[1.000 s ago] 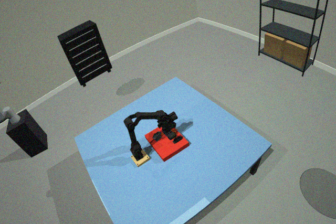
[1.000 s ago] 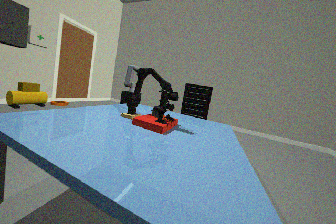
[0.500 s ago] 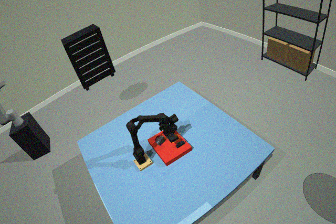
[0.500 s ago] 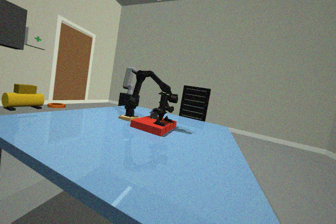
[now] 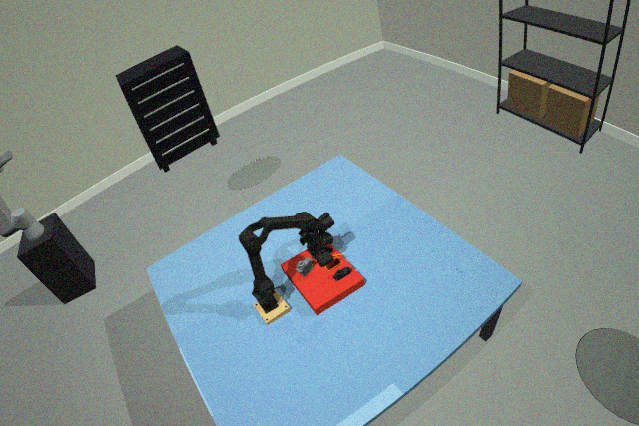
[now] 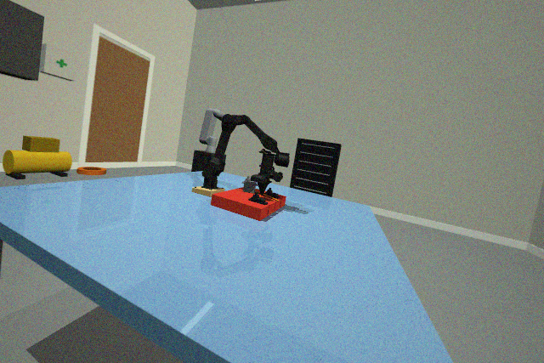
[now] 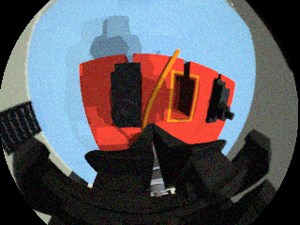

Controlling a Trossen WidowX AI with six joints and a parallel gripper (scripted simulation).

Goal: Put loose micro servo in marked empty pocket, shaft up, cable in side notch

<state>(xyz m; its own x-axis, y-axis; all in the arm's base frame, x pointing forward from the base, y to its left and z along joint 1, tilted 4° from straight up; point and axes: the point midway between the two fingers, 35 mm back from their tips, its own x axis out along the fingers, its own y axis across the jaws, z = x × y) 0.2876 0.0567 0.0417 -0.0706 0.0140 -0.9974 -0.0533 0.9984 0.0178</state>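
My gripper tip is now 70 mm past the red deck, 50 mm to the left of it and 30 mm above it.
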